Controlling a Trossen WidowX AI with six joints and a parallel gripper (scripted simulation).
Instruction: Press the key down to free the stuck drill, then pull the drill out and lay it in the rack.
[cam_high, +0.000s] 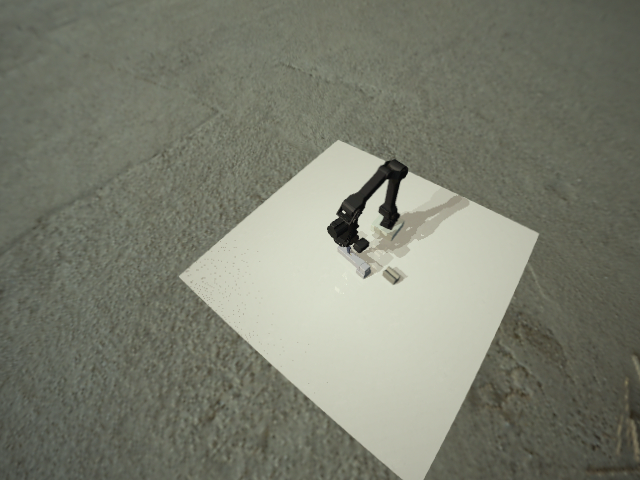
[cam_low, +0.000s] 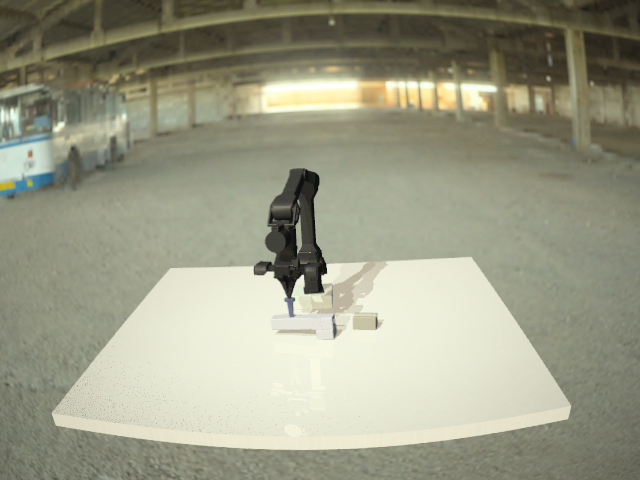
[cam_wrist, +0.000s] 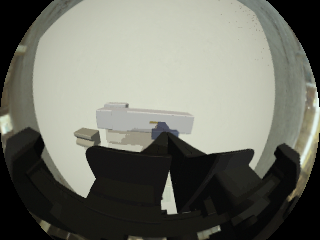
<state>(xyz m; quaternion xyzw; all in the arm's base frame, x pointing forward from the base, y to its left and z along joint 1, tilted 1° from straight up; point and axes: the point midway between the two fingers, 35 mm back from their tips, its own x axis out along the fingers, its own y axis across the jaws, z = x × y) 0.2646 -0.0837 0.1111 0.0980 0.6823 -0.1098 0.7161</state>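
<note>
The blue key lies 30 mm below my gripper tip. Also, from my gripper tip: tan rack: 20 mm behind, 220 mm to the left, 100 mm below; then grey holder block: 10 mm ahead, 40 mm to the left, 80 mm below; then drill: 10 mm ahead, 60 mm to the left, 70 mm below.
</note>
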